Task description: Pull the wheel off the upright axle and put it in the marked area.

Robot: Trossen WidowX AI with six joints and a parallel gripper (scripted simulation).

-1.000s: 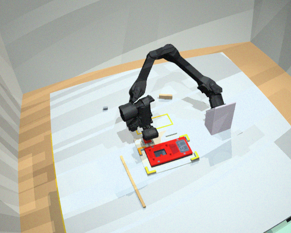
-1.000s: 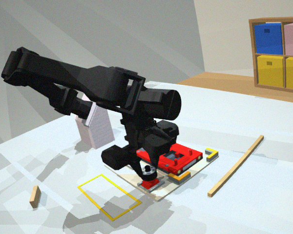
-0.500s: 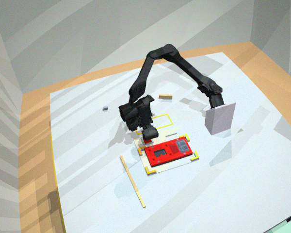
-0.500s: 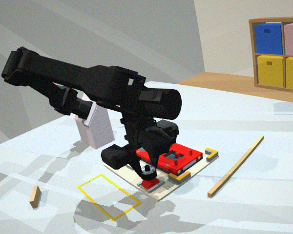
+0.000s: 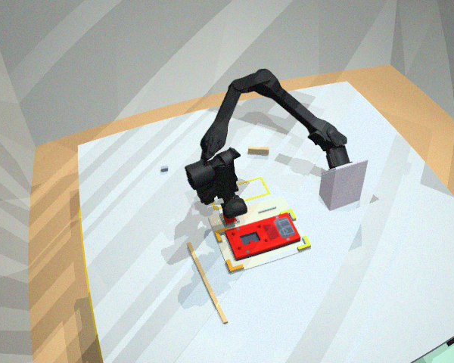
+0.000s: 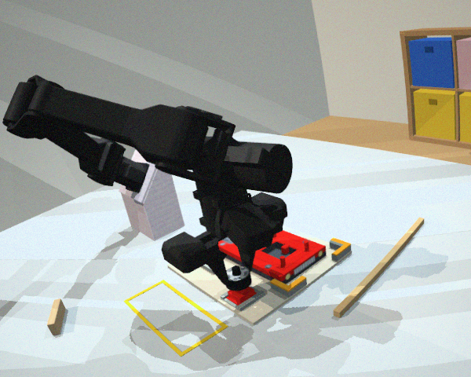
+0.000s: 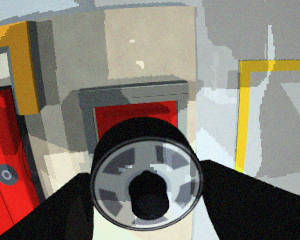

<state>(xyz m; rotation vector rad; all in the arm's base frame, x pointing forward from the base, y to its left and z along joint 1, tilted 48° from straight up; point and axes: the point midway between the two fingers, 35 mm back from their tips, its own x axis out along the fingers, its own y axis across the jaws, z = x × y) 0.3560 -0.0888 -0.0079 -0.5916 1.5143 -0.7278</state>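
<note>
My gripper tip is 10 mm above the black axle. Round my gripper tip: long wooden strip 190 mm to the left, 150 mm ahead, 40 mm below; small wooden block 250 mm to the right, 210 mm behind, 30 mm below; black wheel right at my gripper tip.
</note>
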